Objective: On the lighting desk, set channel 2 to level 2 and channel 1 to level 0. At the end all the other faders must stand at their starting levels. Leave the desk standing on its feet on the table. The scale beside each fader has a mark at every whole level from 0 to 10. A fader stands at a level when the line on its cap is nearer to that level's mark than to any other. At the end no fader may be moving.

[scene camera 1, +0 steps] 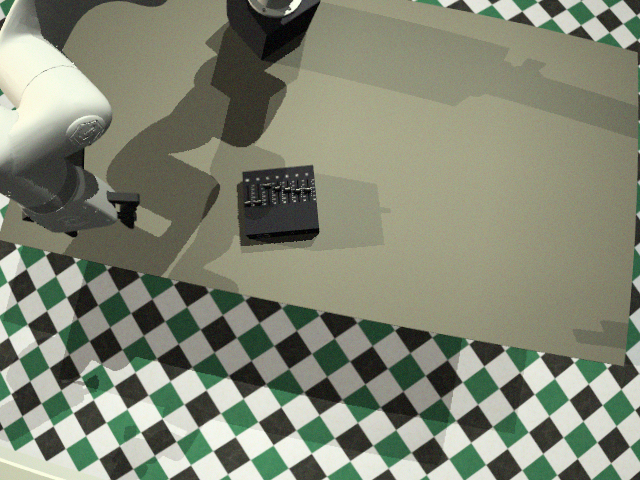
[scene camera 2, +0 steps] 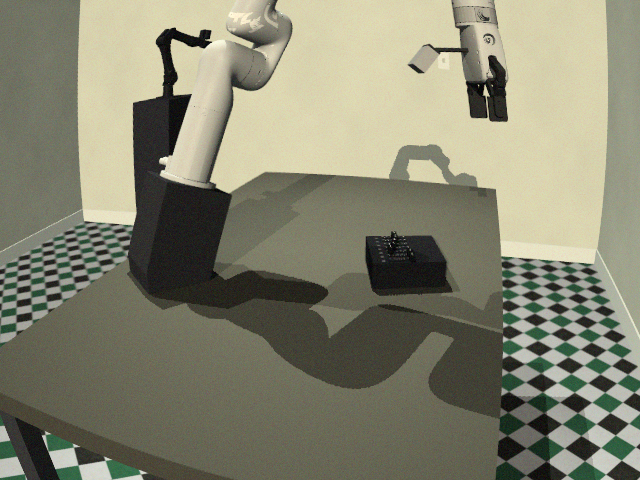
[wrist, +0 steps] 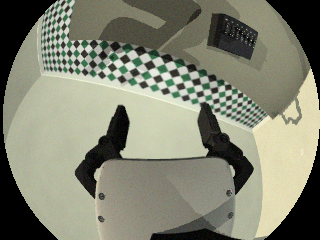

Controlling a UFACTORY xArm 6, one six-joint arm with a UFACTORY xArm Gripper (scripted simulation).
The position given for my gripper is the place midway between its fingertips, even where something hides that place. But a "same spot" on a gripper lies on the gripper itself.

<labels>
My gripper shows in scene camera 1 (103,223), in scene camera 2 and in the wrist view. One and the same spot on my gripper: (scene camera 2: 497,107) is (wrist: 109,124).
</labels>
